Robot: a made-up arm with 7 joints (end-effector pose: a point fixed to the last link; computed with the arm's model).
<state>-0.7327 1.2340 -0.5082 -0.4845 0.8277 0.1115 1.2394</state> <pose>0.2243 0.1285 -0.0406 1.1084 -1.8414 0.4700</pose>
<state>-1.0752 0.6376 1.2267 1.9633 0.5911 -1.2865 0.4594</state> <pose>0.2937 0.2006 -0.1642 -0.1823 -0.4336 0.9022</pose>
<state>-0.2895 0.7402 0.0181 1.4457 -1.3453 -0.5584 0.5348</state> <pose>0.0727 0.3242 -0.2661 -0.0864 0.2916 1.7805</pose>
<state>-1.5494 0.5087 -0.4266 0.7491 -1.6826 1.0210 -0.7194</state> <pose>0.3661 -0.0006 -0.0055 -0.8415 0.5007 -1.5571</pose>
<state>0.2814 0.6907 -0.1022 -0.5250 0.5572 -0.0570 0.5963</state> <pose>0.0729 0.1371 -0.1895 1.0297 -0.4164 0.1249</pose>
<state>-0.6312 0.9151 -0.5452 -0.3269 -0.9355 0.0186 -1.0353</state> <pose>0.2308 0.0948 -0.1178 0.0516 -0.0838 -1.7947</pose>
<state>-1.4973 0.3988 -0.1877 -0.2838 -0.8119 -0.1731 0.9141</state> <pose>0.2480 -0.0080 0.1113 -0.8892 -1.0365 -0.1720</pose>
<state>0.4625 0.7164 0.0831 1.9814 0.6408 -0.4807 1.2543</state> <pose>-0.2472 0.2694 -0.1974 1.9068 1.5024 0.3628</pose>
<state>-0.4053 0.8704 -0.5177 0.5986 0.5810 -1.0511 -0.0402</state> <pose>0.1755 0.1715 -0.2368 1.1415 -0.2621 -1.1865</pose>
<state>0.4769 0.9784 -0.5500 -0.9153 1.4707 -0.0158 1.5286</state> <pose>0.0009 0.0994 -0.1493 0.7587 -1.5273 0.2400</pose>
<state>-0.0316 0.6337 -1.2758 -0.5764 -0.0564 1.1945 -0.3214</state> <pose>-0.0131 0.0427 -0.2694 0.6152 1.2961 -1.4639</pose>
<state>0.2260 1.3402 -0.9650 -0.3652 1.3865 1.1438 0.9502</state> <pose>0.0457 0.2209 -0.1716 2.3018 -0.8930 0.0320</pose>
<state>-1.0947 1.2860 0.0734 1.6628 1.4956 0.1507 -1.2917</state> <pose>0.1825 0.3954 -0.0375 0.5783 2.1391 -0.1232</pose>
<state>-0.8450 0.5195 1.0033 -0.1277 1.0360 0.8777 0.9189</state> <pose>0.1832 0.2781 -0.0688 0.6059 0.0839 2.5006</pose>
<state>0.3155 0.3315 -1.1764 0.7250 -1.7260 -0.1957 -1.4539</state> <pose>-0.1440 0.0412 -0.3505 -1.7150 0.6903 -0.6870</pose>
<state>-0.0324 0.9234 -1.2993 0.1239 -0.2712 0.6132 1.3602</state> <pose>-0.0283 0.1740 -0.3088 1.5832 0.5949 0.0248</pose>
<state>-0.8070 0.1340 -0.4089 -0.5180 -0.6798 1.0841 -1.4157</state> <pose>0.2200 -0.0673 -0.1234 -0.1512 0.2367 -2.4736</pose>
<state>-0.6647 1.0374 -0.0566 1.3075 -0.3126 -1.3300 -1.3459</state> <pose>0.2106 0.3083 -0.1025 1.0848 0.0857 -0.9882</pose>
